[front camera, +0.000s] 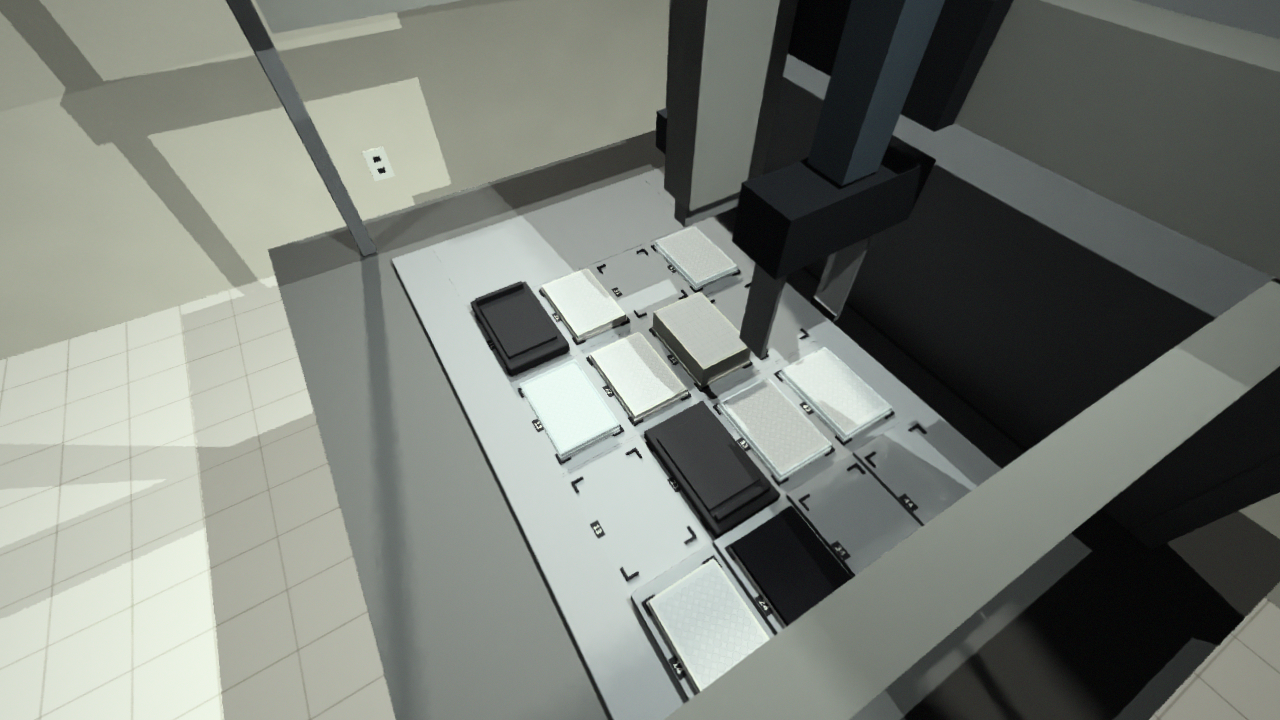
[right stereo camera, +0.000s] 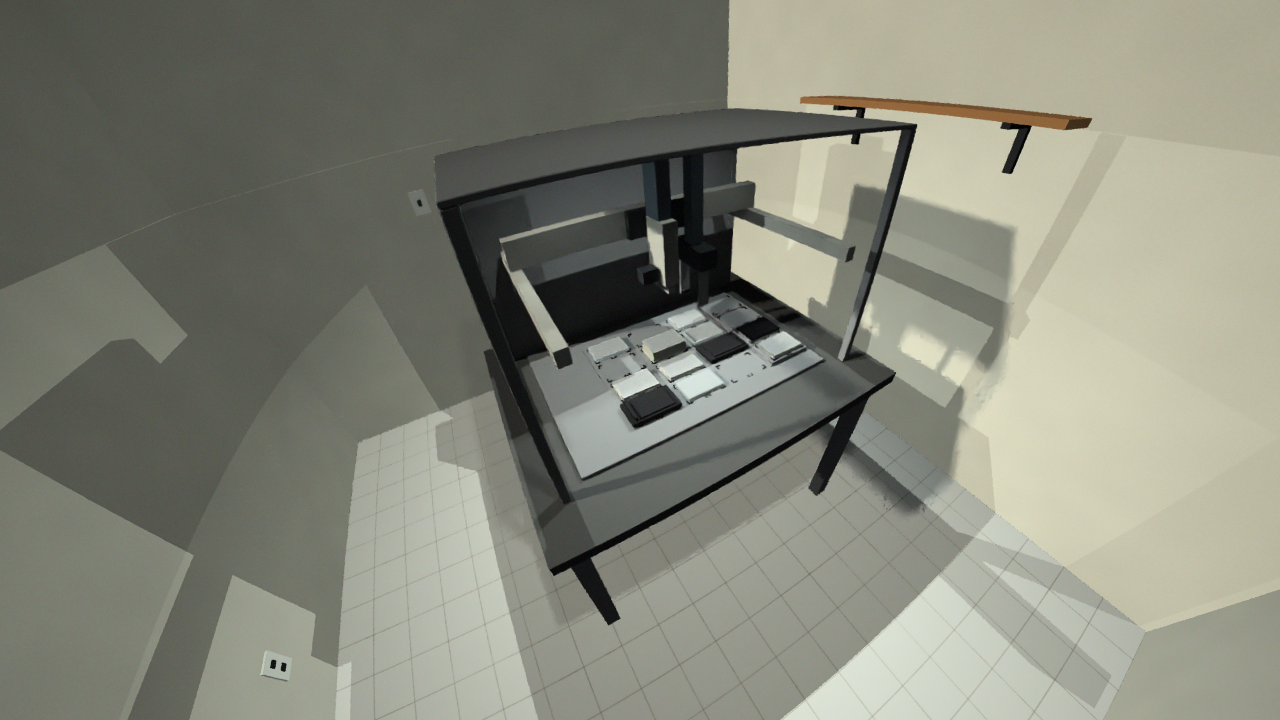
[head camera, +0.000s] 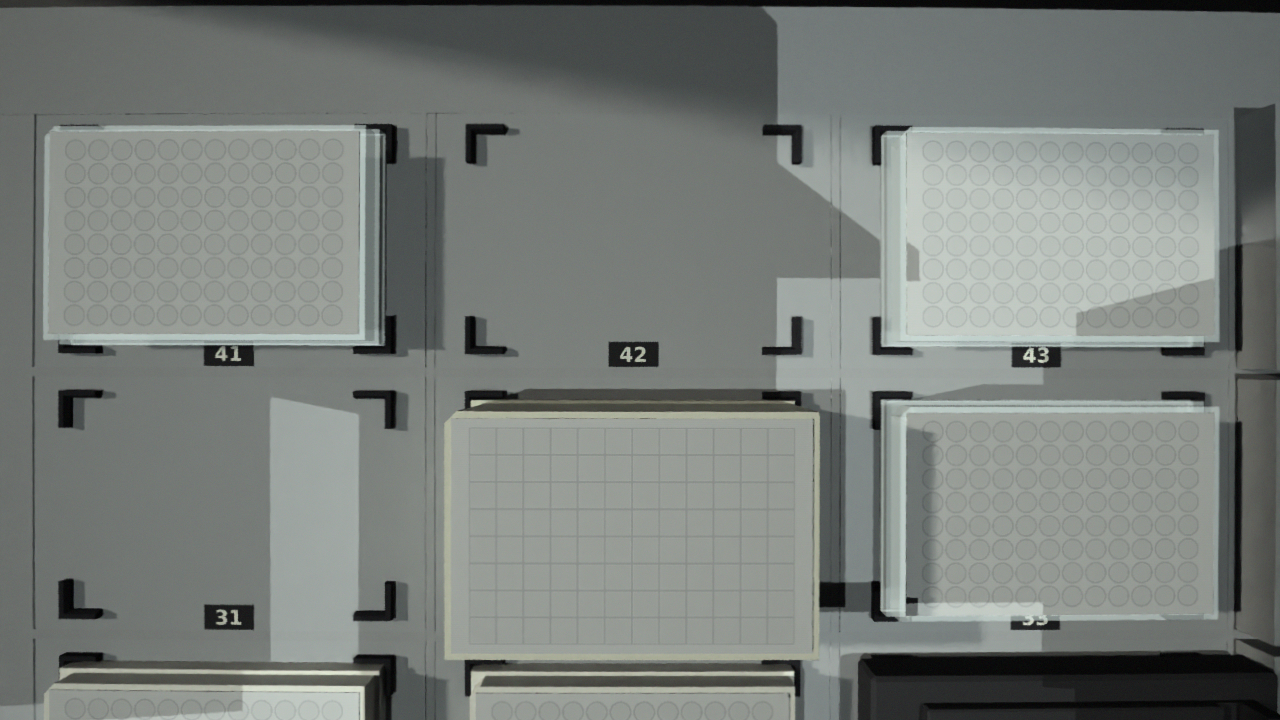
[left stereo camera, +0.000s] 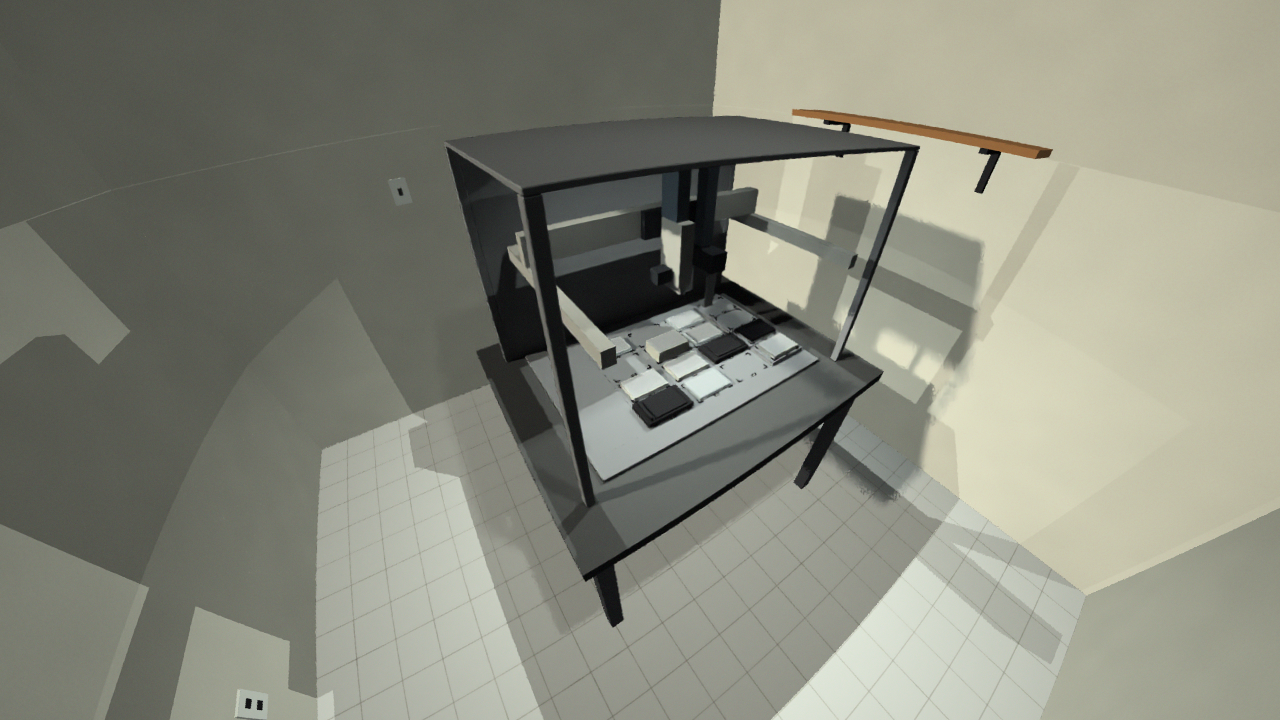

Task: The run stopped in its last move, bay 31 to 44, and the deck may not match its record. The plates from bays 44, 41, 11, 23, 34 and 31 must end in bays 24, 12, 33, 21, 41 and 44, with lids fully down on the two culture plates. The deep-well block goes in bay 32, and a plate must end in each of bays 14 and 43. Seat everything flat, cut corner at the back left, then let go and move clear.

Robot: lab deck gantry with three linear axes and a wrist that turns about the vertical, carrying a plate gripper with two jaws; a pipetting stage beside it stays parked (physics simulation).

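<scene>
On a bay 13, the spot (front camera: 646,528) is the same spot as (left stereo camera: 749,363). A back wall has a spot too, and there (left stereo camera: 497,212) and (right stereo camera: 489,219) are the same spot.
</scene>
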